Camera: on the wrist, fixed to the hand. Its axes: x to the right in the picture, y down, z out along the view.
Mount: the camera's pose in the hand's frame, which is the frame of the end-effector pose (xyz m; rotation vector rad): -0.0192 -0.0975 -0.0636 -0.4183 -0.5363 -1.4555
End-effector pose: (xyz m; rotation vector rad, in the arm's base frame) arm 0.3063 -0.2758 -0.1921 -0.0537 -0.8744 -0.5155
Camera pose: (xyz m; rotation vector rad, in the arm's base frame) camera 0.2977 -0.3694 -0.2634 0.0835 -1.2259 -2.1163
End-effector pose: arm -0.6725 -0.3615 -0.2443 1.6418 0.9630 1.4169
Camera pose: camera -0.7442 -0.3322 -0.3333 0.5572 1.0296 0.1194
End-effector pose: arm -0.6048 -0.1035 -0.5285 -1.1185 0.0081 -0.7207
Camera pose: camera -0.6931 -0.1683 -0.4845 -1.6228 -1.2699 -1.7032
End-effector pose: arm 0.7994 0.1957 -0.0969 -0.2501 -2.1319 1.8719
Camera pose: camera 0.8444 0.2356 0.0046 1.4409 -1.9023 0.6227
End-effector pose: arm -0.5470 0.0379 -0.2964 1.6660 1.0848 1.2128
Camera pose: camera -0.6298 0.0582 -0.3779 0.4658 1.1551 -0.0070
